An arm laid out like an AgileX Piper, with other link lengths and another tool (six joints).
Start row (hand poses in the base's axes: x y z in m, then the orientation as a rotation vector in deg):
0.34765, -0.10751, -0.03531, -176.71, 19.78, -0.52
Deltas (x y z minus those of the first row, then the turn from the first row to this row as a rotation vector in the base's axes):
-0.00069, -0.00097, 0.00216, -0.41, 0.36, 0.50
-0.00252, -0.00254, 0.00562, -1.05, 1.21, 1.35
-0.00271, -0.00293, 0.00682, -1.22, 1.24, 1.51
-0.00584, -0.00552, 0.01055, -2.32, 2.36, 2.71
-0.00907, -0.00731, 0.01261, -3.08, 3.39, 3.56
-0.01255, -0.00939, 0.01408, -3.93, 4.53, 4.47
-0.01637, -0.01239, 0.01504, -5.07, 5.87, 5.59
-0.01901, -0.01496, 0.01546, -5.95, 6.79, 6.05
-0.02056, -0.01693, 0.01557, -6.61, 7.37, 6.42
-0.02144, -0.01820, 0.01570, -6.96, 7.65, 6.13
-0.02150, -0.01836, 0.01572, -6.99, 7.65, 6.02
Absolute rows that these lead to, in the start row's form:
0.34696, -0.10848, -0.03315, -177.24, 19.06, -0.02
0.34513, -0.11005, -0.02969, -178.09, 17.84, 1.21
0.34494, -0.11044, -0.02849, -178.29, 17.61, 1.24
0.34181, -0.11303, -0.02476, 178.91, -15.80, -2.83
0.33858, -0.11482, -0.02270, 178.12, -14.43, -4.30
0.33510, -0.11690, -0.02123, 177.22, -12.96, -5.92
0.33128, -0.11990, -0.02027, 175.98, -11.17, -7.76
0.32864, -0.12247, -0.01985, 175.00, -10.42, -8.98
0.32709, -0.12444, -0.01974, 174.27, -9.82, -9.72
0.32621, -0.12571, -0.01961, 173.85, -10.24, -10.06
0.32615, -0.12587, -0.01959, 173.81, -10.41, -10.05

